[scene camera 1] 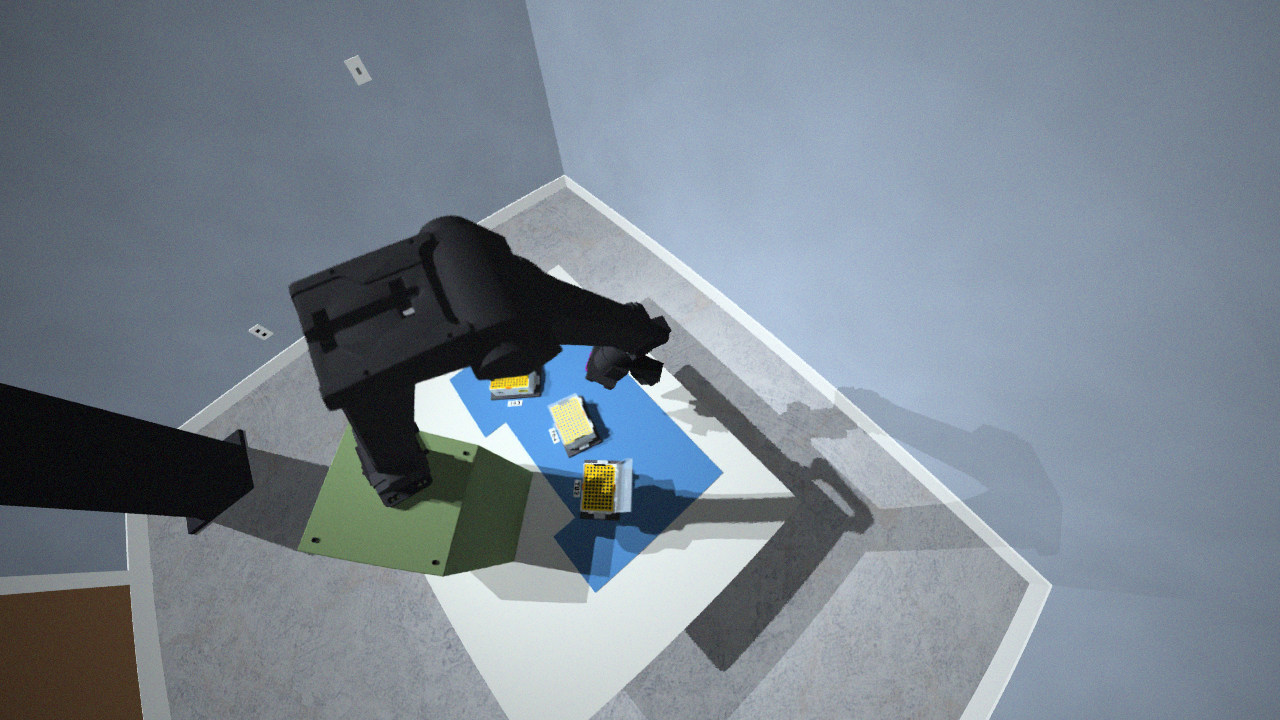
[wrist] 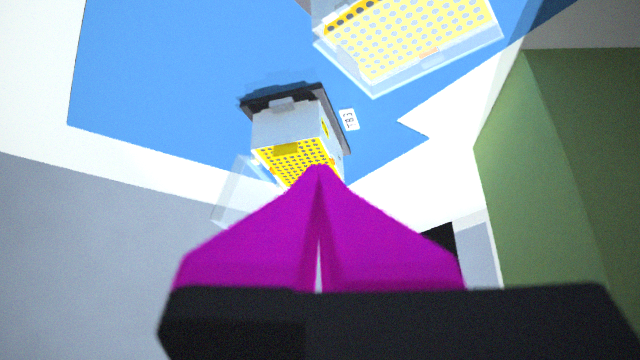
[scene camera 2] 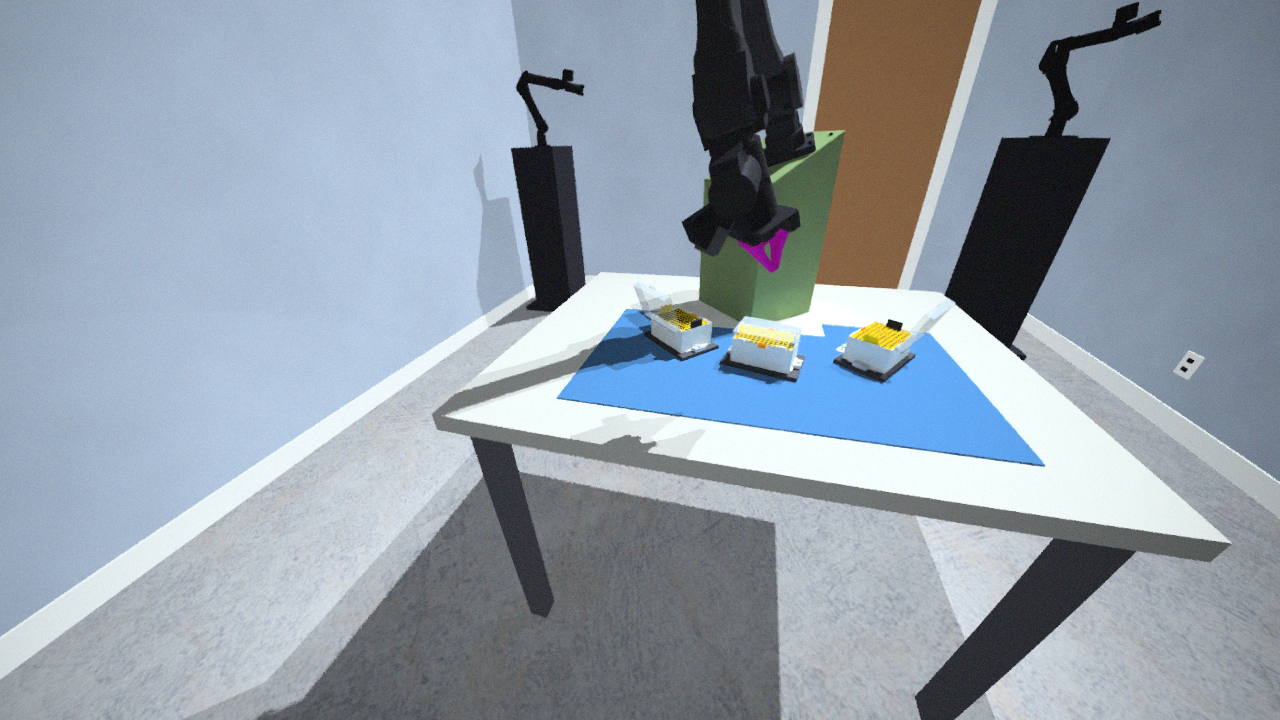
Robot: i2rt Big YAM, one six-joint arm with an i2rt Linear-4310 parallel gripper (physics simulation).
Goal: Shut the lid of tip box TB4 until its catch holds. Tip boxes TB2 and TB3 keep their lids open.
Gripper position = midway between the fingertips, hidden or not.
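Observation:
For my gripper, the positions are [scene camera 2: 774,270], [scene camera 1: 592,375] and [wrist: 318,179]. Also visible: a lid [scene camera 2: 770,333], a lid [scene camera 1: 623,498] and a lid [scene camera 2: 931,318].

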